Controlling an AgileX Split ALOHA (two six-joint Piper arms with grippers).
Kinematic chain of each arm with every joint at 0, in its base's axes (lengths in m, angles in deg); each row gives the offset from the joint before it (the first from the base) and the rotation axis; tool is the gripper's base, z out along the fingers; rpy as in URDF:
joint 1: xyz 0 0 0.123 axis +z
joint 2: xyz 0 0 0 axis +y
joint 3: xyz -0.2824 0 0.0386 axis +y
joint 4: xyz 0.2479 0 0.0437 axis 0.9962 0 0.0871
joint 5: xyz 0 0 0 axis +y
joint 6: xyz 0.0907 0 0.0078 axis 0.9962 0 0.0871
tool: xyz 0 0 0 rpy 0 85 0
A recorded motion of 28 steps. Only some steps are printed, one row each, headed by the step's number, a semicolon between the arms.
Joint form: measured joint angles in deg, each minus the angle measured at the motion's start. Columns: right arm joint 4, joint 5, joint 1, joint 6, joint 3, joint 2; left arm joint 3, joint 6, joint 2, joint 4, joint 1, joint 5.
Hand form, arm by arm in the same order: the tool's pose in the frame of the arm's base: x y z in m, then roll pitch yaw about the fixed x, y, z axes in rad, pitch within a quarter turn. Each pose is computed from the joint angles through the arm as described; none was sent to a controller.
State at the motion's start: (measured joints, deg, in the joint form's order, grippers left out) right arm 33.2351 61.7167 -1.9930 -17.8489 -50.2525 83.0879; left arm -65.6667 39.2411 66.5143 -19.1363 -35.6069 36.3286
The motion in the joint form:
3: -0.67 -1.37 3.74 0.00 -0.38 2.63; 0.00 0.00 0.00 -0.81 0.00 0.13
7: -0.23 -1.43 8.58 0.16 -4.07 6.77; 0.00 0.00 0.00 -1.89 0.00 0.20
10: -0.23 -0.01 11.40 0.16 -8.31 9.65; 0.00 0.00 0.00 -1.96 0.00 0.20
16: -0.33 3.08 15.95 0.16 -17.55 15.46; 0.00 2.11 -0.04 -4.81 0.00 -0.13
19: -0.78 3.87 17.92 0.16 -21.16 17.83; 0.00 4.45 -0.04 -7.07 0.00 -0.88
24: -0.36 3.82 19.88 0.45 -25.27 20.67; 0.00 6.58 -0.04 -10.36 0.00 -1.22
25: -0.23 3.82 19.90 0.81 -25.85 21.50; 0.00 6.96 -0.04 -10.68 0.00 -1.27
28: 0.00 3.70 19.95 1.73 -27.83 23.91; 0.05 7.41 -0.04 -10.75 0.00 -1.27
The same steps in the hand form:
3: 0.2494 0.0502 0.2205 2.6552 0.0716 -3.1063; 0.1909 -0.1594 0.3919 2.6921 0.9837 1.7588
7: 0.2633 0.0738 0.2170 2.6486 0.0633 -3.0291; 0.1902 -0.1602 0.3922 2.7185 0.9957 1.7791
10: 0.2755 0.0899 0.2204 2.6419 0.0663 -2.9686; 0.1902 -0.1602 0.3922 2.7202 0.9965 1.7804
16: 0.3000 0.1207 0.2282 2.6302 0.0811 -2.8632; 0.1889 -0.1621 0.3938 2.7276 1.0198 1.7674
19: 0.3087 0.1344 0.2297 2.6346 0.0910 -2.8184; 0.1884 -0.1637 0.3956 2.7051 1.0392 1.7315
24: 0.3200 0.1506 0.2305 2.6285 0.1117 -2.7926; 0.1872 -0.1658 0.3974 2.7198 1.0683 1.7262
25: 0.3229 0.1518 0.2280 2.6257 0.1043 -2.7989; 0.1871 -0.1660 0.3976 2.7158 1.0701 1.7197
28: 0.3323 0.1554 0.2215 2.6210 0.0907 -2.8150; 0.1870 -0.1660 0.3974 2.7058 1.0671 1.7075

